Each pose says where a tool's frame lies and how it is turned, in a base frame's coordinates. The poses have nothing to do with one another.
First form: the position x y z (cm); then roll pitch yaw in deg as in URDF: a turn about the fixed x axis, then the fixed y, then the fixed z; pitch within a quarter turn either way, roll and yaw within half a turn.
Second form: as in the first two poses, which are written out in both.
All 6 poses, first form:
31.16 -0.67 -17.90 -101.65 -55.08 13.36
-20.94 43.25 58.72 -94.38 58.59 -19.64
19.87 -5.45 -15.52 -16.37 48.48 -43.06
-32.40 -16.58 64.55 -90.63 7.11 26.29
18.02 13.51 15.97 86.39 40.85 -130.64
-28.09 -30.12 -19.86 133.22 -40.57 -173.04
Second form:
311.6 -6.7 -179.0 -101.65 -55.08 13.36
-209.4 432.5 587.2 -94.38 58.59 -19.64
198.7 -54.5 -155.2 -16.37 48.48 -43.06
-324.0 -165.8 645.5 -90.63 7.11 26.29
180.2 135.1 159.7 86.39 40.85 -130.64
-280.9 -301.2 -198.6 133.22 -40.57 -173.04

